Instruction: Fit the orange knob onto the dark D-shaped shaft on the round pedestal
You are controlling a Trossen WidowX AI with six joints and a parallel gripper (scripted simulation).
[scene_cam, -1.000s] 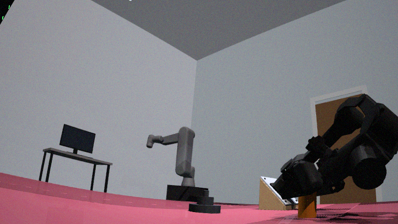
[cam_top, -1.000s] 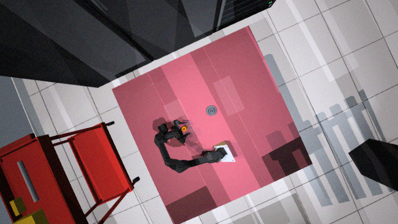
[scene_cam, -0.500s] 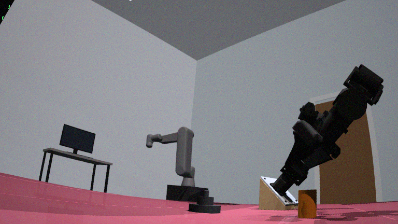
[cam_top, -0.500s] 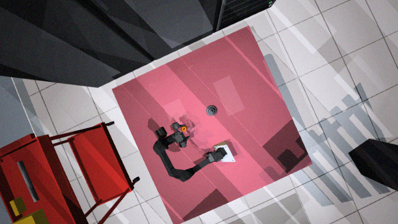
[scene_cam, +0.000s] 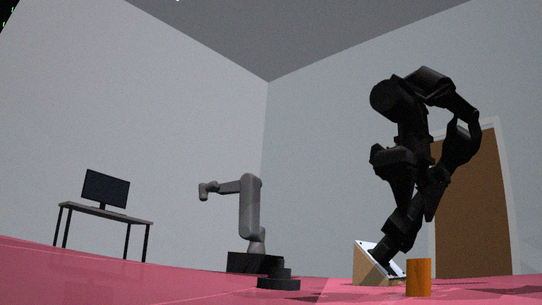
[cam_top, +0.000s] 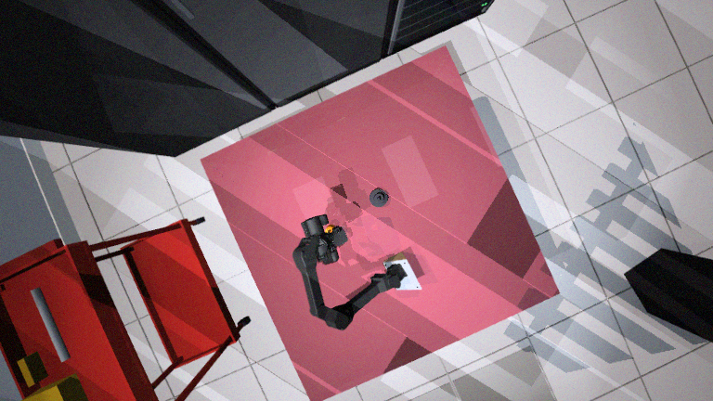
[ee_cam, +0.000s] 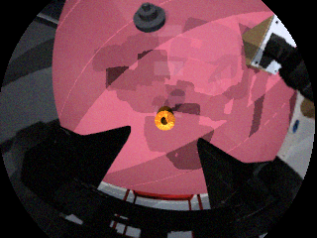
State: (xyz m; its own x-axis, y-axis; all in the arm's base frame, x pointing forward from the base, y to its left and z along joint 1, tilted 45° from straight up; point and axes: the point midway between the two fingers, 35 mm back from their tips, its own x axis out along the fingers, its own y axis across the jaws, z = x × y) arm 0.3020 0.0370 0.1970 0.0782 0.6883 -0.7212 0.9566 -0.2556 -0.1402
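The orange knob is 90 mm below my gripper tip. The rest, counted from my gripper tip: dark round pedestal: 260 mm to the right, 90 mm below.
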